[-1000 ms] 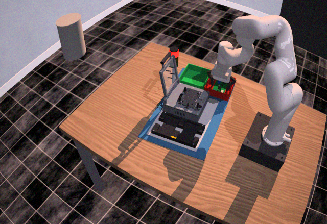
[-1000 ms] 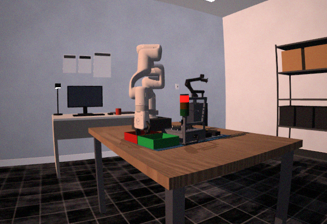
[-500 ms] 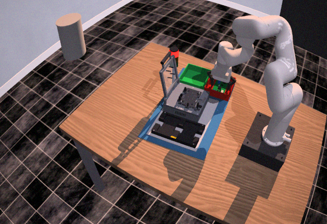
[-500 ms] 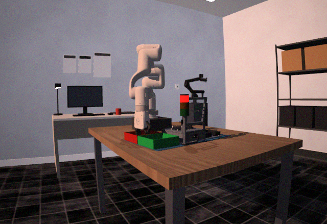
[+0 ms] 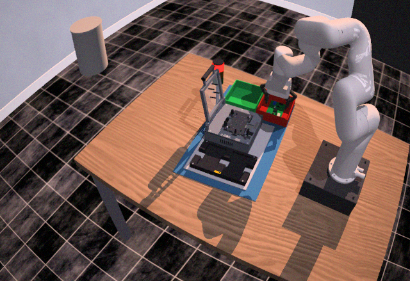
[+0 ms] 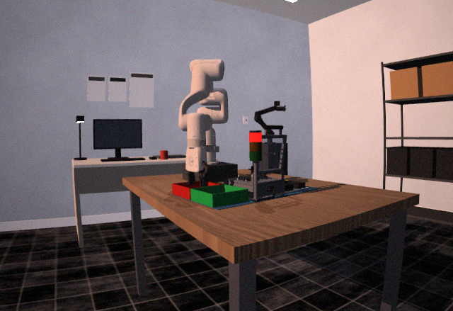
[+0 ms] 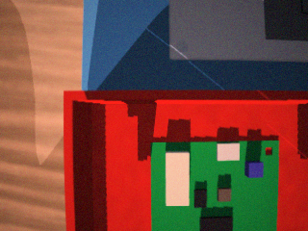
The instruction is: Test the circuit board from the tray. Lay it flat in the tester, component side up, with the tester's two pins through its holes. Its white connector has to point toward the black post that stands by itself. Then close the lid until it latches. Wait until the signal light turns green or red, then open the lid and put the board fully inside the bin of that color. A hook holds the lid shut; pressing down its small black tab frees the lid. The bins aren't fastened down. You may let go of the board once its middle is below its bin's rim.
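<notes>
My hand is 3 cm above the red bin. From my hand the other things lie so: black block (26 cm to the left, 4 cm above, 2 cm ahead); then green bin (15 cm ahead, 3 cm below, 1 cm to the left); then green circuit board (4 cm below).
</notes>
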